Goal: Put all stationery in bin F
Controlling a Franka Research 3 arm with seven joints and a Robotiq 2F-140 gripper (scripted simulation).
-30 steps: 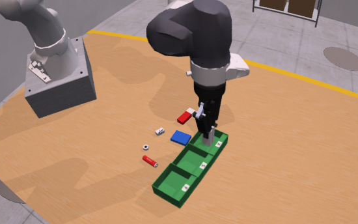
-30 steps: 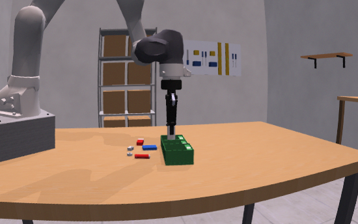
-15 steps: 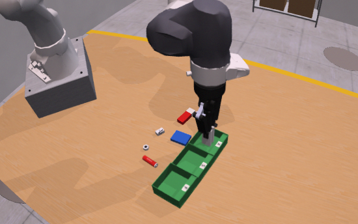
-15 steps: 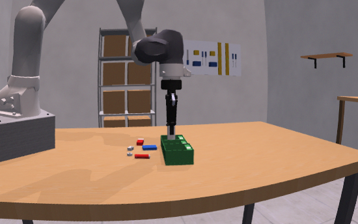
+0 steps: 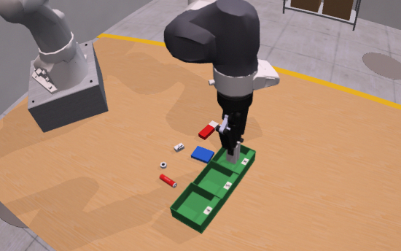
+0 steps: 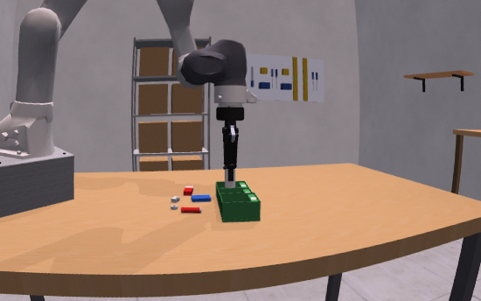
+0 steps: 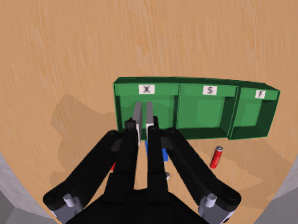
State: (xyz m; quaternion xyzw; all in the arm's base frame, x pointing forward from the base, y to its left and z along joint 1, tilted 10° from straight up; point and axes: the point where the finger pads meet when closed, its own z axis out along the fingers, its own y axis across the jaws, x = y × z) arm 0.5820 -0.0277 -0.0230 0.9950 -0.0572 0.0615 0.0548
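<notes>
Now: hand 100 mm past the eraser, 90 mm to the right of it and 40 mm above it. The rest, counted from my hand: flat blue block: 80 mm behind, 40 mm below, 10 mm to the right; then green three-compartment bin: 90 mm to the right, 30 mm below, 10 mm behind; then white sharpener-like piece: 150 mm behind, 40 mm below, 10 mm to the right.
</notes>
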